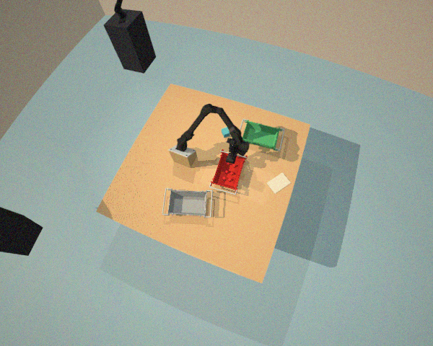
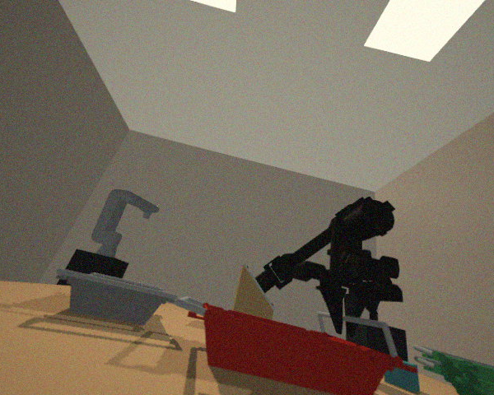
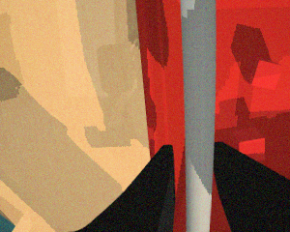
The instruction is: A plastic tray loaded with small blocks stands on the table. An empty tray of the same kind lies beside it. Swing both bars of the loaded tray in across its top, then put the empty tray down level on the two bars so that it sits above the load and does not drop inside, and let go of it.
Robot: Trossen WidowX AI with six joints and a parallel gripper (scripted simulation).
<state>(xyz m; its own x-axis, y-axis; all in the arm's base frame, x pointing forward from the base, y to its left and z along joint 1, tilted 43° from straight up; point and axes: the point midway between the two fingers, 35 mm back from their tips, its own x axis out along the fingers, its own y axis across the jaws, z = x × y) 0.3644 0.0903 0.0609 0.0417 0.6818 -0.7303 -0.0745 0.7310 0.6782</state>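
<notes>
Now: gripper tip 180 mm past the grey tray, 440 mm to the left of it and 20 mm above it. The rest, counted from my gripper tip: teal block 140 mm behind, 200 mm to the left, 50 mm below; then flat piece 370 mm ahead, 60 mm to the right, 70 mm below.
</notes>
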